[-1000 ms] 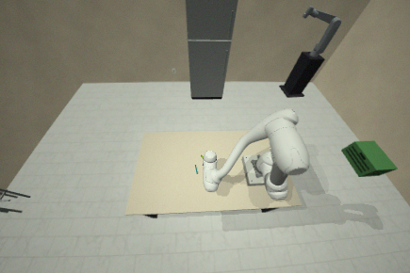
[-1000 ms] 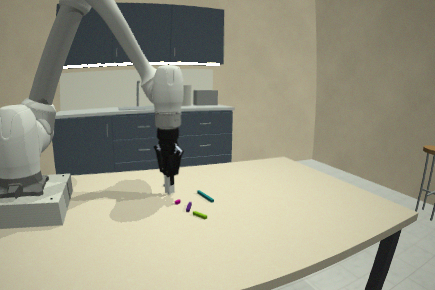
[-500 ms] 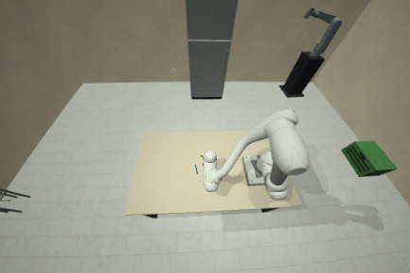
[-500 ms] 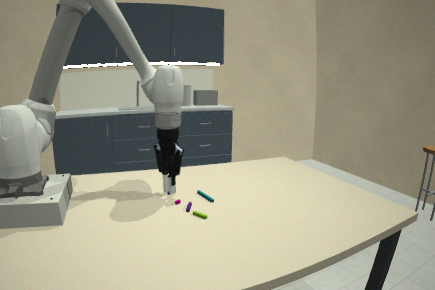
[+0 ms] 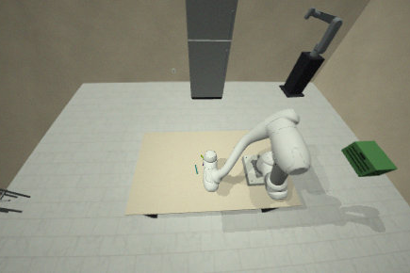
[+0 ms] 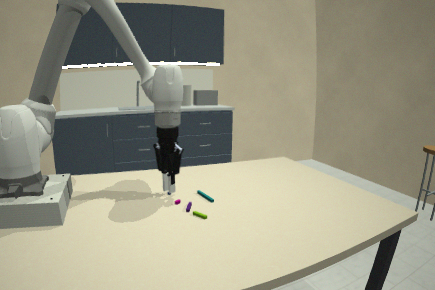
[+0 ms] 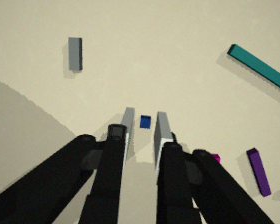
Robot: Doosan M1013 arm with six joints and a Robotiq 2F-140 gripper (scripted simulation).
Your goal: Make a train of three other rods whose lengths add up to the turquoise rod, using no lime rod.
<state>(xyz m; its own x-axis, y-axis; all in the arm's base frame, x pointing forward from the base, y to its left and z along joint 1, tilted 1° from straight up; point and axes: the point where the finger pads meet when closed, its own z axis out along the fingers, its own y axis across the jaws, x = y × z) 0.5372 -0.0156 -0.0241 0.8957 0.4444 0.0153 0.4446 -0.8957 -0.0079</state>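
Right now my hand is 40 mm above the small blue rod. From my hand the other things lie so: turquoise rod (110 mm ahead, 80 mm to the right, 40 mm below); grey rod (20 mm ahead, 90 mm to the left, 40 mm below); magenta rod (90 mm to the right, 40 mm below).
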